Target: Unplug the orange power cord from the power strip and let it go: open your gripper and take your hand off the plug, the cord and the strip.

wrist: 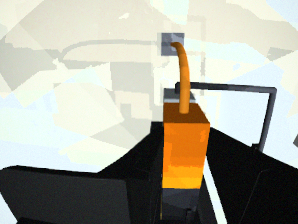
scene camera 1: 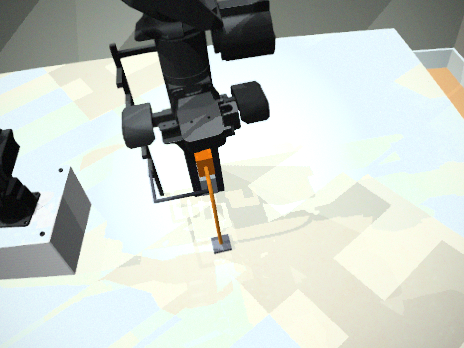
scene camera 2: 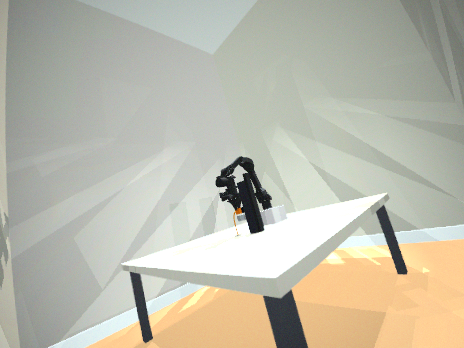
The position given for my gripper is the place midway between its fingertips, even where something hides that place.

Note:
In view: my gripper (scene camera 1: 203, 159).
My gripper also shows in the wrist view (wrist: 183, 133).

